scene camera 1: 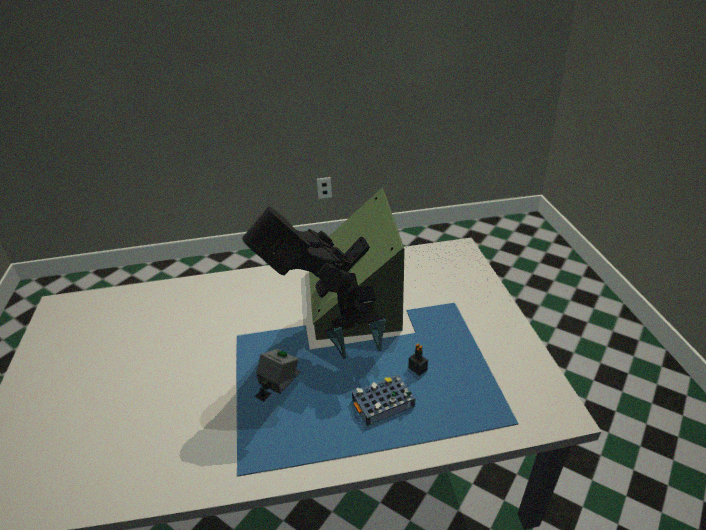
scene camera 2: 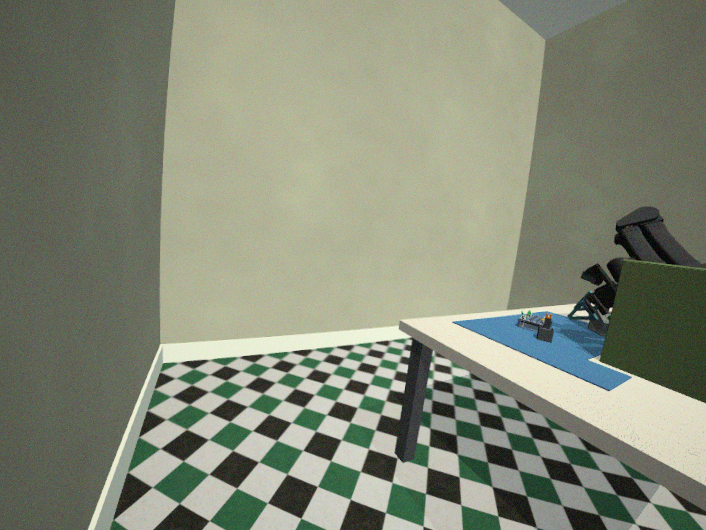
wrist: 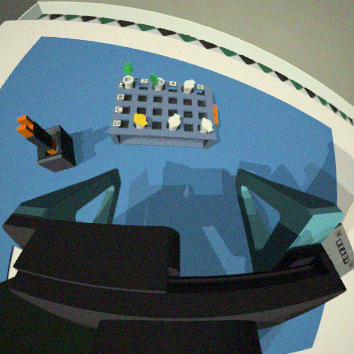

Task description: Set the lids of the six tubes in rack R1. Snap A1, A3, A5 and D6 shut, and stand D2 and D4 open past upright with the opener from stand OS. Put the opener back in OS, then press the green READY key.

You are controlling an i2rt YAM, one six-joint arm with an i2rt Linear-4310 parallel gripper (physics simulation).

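Frame: origin at the arm's base, x ahead, y left, z up, level; centimetres.
Where they show: gripper, fingertip midpoint: [scene camera 1: 362, 354] [scene camera 2: 571, 313] [wrist: 177, 174]; arm's base at its link origin: [scene camera 1: 343, 267] [scene camera 2: 691, 319].
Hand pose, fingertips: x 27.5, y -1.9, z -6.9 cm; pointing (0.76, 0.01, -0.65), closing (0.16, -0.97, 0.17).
Each offset is from my fingertips to the centre of the thing. "spot": to the spot under its first point. Level surfaces: height alone.
Rack R1 {dx +9.9, dy +2.0, dz -5.0 cm} [scene camera 1: 393, 411] [scene camera 2: 530, 324] [wrist: 160, 140] stands on the mat. In the wrist view, tubes A1 {spot: dx +12.0, dy +7.7, dz -4.5 cm} [wrist: 128, 81] and A3 {spot: dx +11.8, dy +3.6, dz -3.9 cm} [wrist: 159, 85] have raised green lids, A1's further from its tube. A5 {dx +13.2, dy +0.0, dz -4.0 cm} [wrist: 189, 86] and, in row D, D4 {dx +7.2, dy +0.9, dz -4.0 cm} [wrist: 174, 122] and D6 {dx +7.7, dy -2.9, dz -4.0 cm} [wrist: 206, 125] have white lids; D2 {dx +6.4, dy +4.7, dz -4.0 cm} [wrist: 140, 120] has a yellow lid. Exact lid angles there are unclear. The orange-and-black opener {dx +1.6, dy +14.2, dz -3.4 cm} [scene camera 1: 418, 349] [scene camera 2: 548, 318] [wrist: 38, 135] stands in stand OS {dx +1.6, dy +14.2, dz -6.0 cm} [scene camera 1: 418, 364] [scene camera 2: 545, 333] [wrist: 61, 156]. The green key [scene camera 1: 282, 354] tops a grey box. My gripper [scene camera 1: 362, 353] [wrist: 177, 174] is open and empty, above the mat, behind the rack.
The grey box {spot: dx -1.6, dy -21.6, dz -2.0 cm} [scene camera 1: 276, 373] [wrist: 344, 250] stands left of the rack in scene camera 1, with a small black part {spot: dx -0.6, dy -26.0, dz -7.4 cm} [scene camera 1: 262, 394] beside it. A tall green slanted block [scene camera 1: 364, 239] [scene camera 2: 655, 325] stands behind the blue mat {dz -7.9 cm} [scene camera 1: 296, 439] [scene camera 2: 501, 333] [wrist: 75, 65], close to the arm.
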